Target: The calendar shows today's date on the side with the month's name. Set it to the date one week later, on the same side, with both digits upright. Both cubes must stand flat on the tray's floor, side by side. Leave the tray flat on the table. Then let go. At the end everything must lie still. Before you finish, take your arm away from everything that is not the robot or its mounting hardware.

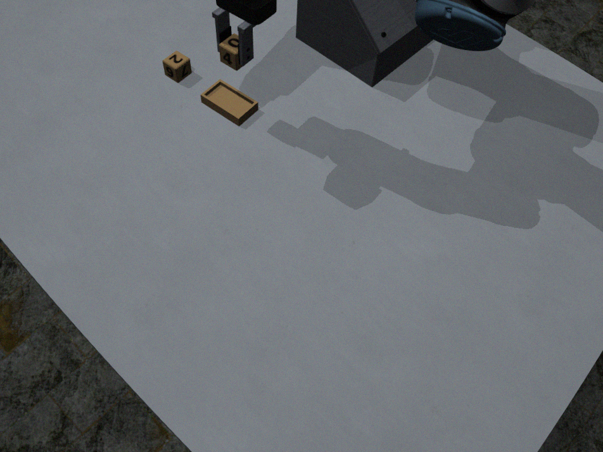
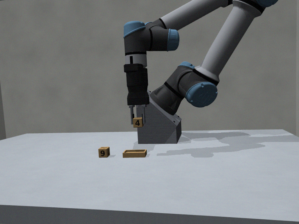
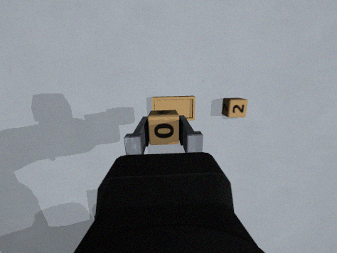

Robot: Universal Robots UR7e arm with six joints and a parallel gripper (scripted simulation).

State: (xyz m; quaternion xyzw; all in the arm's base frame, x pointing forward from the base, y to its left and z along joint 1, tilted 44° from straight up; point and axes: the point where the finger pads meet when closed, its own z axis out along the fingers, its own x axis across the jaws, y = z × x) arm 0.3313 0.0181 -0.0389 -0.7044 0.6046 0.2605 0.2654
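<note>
Right now my hand is 120 mm above the wooden tray and 20 mm to the left of it.
</note>
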